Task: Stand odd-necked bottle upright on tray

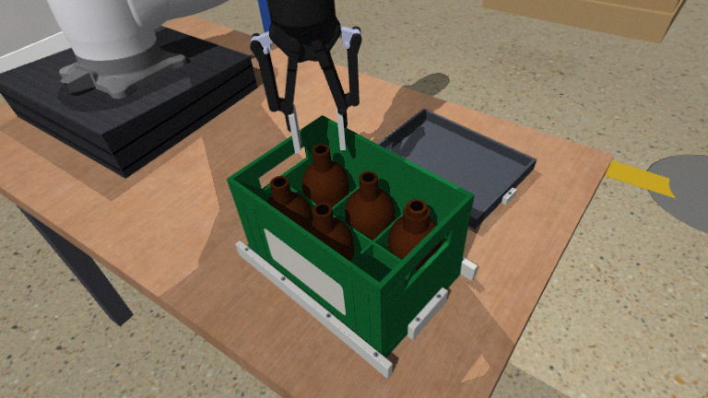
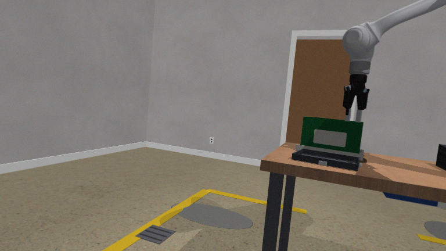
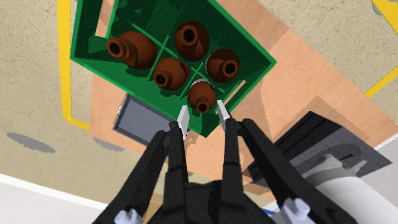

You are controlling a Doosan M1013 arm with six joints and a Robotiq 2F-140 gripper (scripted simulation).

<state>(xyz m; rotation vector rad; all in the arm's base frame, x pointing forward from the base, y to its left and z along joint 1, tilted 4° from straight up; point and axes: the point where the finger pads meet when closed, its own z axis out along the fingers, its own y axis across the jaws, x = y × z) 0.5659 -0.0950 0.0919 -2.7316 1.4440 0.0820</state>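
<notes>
The crate is 12 cm below my hand, 8 cm ahead of it and 6 cm to the right of it. Round my hand: grey tray (22 cm to the left, 19 cm below, 11 cm ahead).
</notes>
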